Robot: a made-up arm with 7 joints.
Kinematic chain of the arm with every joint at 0, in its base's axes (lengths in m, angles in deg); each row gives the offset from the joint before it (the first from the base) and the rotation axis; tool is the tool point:
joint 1: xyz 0 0 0.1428 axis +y
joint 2: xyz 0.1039 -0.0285 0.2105 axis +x
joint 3: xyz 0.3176 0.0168 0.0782 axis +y
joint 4: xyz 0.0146 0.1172 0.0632 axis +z
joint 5: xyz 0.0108 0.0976 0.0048 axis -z
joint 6: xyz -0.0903 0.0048 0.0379 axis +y
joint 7: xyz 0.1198 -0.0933 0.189 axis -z
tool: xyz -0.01 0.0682 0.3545
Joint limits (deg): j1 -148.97..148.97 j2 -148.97..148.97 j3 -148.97..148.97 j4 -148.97..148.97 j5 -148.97..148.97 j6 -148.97..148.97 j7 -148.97..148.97
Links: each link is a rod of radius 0.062 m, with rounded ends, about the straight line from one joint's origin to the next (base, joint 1, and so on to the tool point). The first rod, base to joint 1, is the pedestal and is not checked.
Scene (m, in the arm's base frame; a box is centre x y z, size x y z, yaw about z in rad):
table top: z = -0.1
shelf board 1: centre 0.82 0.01 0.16 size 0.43 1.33 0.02 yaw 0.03
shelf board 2: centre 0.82 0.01 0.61 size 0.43 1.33 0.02 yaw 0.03
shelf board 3: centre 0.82 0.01 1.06 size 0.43 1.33 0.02 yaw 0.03
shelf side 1: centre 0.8 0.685 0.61 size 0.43 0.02 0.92 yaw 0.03
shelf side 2: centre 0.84 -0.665 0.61 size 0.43 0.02 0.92 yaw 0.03
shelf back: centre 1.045 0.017 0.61 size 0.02 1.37 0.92 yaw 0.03
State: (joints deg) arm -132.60 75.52 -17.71 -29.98 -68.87 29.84 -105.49
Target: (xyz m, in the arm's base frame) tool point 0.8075 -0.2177 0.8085
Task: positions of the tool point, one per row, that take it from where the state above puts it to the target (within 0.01 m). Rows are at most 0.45 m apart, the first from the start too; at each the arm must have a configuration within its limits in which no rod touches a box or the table.
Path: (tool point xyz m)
1: -0.8309 -0.6037 0.5156
2: -0.6133 -0.5302 0.8558
3: -0.2627 -0.4298 1.0355
4: 0.1064 -0.3223 1.0081
5: 0.3755 -0.2307 0.8085
6: 0.5256 -0.2143 0.8477
7: 0.6716 -0.2076 0.8480
8: 0.8075 -0.2177 0.8085

